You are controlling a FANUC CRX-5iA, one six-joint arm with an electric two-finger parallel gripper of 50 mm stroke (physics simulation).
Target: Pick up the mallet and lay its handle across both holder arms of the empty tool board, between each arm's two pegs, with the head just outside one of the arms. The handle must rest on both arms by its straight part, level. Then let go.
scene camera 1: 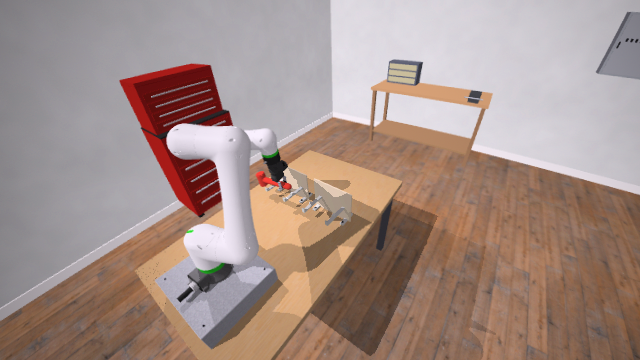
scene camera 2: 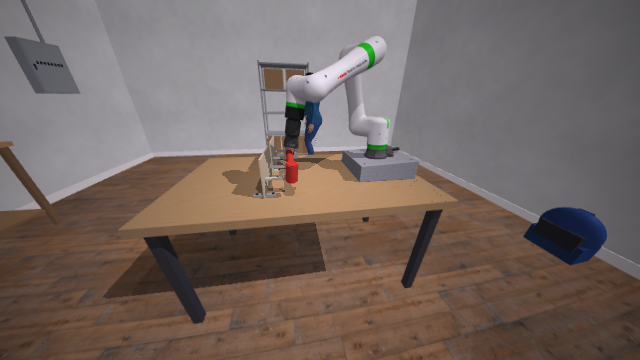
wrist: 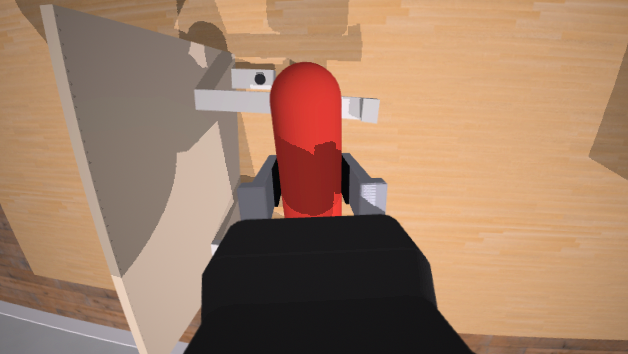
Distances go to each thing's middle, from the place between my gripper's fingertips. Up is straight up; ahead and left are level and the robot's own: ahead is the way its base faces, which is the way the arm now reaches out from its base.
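Scene:
Red mallet [wrist: 305, 99]: 1 cm below my hand, 8 cm to the left of it.

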